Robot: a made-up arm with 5 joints.
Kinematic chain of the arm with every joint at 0, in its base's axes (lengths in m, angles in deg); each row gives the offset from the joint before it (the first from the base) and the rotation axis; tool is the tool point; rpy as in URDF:
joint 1: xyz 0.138 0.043 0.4 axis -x
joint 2: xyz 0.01 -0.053 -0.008 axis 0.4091 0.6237 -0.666
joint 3: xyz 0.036 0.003 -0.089 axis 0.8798 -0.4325 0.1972
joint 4: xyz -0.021 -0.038 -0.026 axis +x
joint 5: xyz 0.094 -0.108 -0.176 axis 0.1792 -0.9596 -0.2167
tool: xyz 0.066 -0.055 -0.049 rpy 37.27 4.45 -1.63
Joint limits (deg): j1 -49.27..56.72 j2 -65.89..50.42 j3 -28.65..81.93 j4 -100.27..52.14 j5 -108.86..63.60
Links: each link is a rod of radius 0.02 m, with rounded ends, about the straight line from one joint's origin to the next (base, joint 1, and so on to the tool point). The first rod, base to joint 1, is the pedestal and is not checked.
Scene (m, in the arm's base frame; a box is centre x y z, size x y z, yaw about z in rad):
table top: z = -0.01
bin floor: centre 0.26 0.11 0 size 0.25 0.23 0.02 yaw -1.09
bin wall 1: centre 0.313 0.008 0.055 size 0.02 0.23 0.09 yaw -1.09
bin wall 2: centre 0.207 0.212 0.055 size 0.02 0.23 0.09 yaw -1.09
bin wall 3: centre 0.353 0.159 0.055 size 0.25 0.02 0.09 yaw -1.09
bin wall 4: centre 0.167 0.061 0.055 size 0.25 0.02 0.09 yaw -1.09
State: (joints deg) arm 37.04 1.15 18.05 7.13 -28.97
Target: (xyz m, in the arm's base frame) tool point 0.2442 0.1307 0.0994
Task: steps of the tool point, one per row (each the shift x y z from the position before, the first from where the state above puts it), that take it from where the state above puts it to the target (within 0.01 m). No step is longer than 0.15 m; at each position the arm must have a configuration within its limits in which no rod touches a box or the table.
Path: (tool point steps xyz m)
1: 0.0467 0.0983 -0.0355
2: 0.0269 0.1173 0.0006
3: -0.0015 0.1208 0.0360
4: 0.0103 0.0892 0.0391
5: 0.0028 0.0537 0.0533
6: -0.0063 0.0351 0.0508
7: -0.0225 0.0197 -0.0124
8: -0.0445 0.0119 -0.0484
9: -0.0562 -0.0291 -0.0726
10: -0.0537 -0.0842 -0.0630

